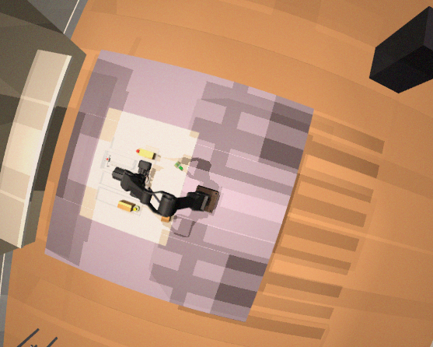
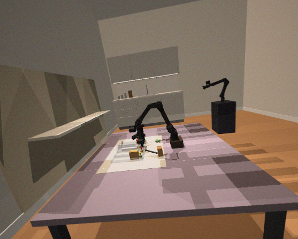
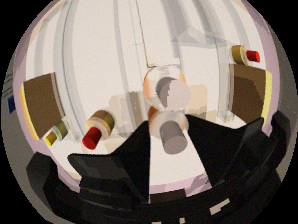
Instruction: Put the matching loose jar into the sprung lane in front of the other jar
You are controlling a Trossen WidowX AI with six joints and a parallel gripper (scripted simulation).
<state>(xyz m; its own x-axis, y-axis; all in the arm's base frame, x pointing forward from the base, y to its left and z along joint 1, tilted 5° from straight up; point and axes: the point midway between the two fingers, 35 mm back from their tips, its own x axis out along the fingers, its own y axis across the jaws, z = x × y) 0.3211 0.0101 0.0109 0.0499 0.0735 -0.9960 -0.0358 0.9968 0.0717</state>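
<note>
The clear rack lies 15 cm ahead of my gripper tip, 2 cm to the right of it and 1 cm below it.
</note>
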